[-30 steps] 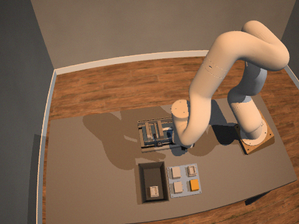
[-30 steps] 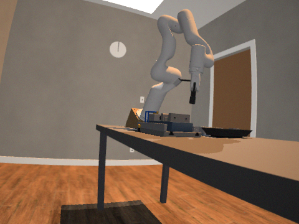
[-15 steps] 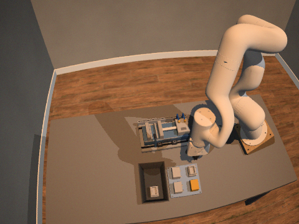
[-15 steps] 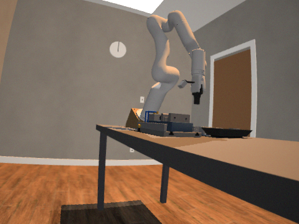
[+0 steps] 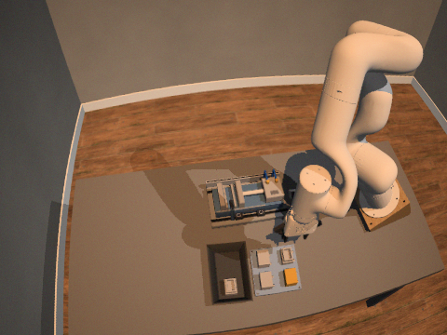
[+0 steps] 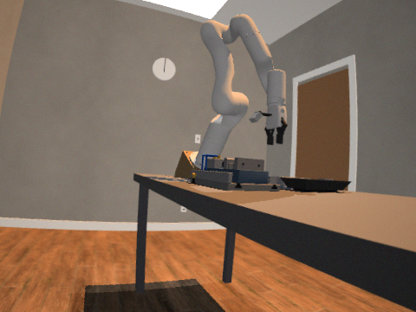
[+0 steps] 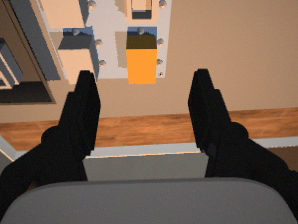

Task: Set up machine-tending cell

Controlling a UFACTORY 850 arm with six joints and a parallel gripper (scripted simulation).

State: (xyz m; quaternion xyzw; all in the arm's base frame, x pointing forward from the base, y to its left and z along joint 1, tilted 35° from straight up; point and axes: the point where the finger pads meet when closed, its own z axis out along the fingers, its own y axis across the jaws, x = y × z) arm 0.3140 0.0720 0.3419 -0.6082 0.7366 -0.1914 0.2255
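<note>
Right now the brass blank is 2 cm ahead of my hand, 9 cm to the left of it and 17 cm below it. Round my hand: vise: 6 cm ahead, 27 cm to the right, 16 cm below.
</note>
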